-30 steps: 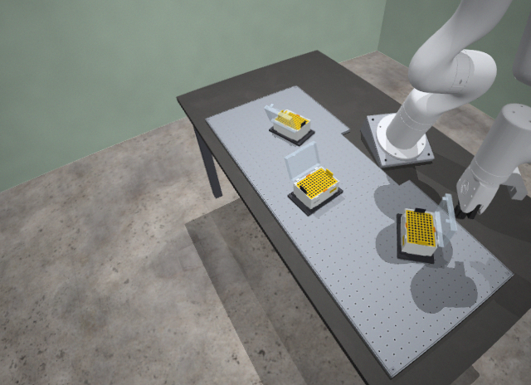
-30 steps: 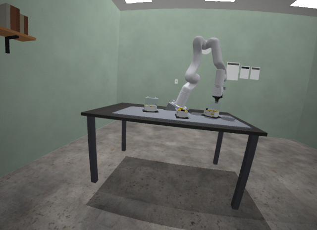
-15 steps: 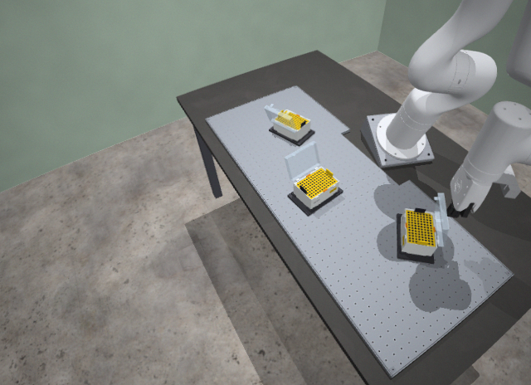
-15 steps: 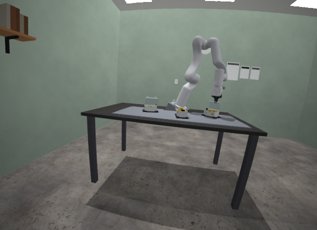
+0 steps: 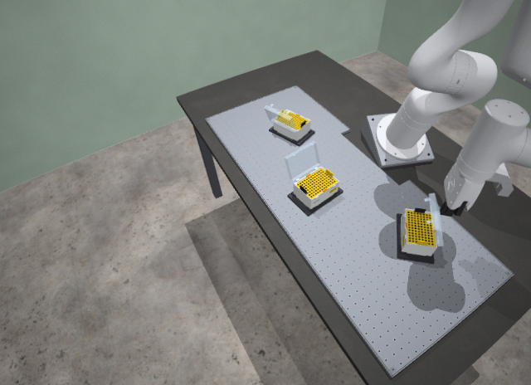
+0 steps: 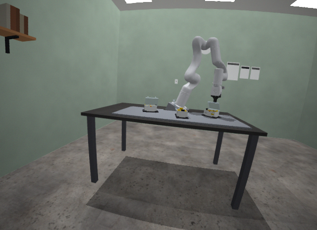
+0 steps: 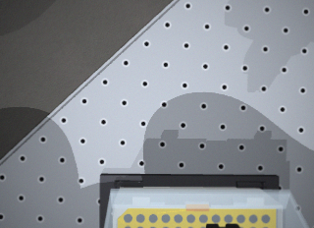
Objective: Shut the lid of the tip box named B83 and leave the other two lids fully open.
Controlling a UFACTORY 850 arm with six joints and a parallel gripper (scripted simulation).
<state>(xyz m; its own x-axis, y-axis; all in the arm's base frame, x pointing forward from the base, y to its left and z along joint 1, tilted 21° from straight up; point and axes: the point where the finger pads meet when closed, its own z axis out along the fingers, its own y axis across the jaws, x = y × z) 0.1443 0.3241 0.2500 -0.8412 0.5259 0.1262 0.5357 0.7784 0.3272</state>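
The tip box lies 90 mm below my hand, 40 mm ahead of it and 20 mm to the right of it.
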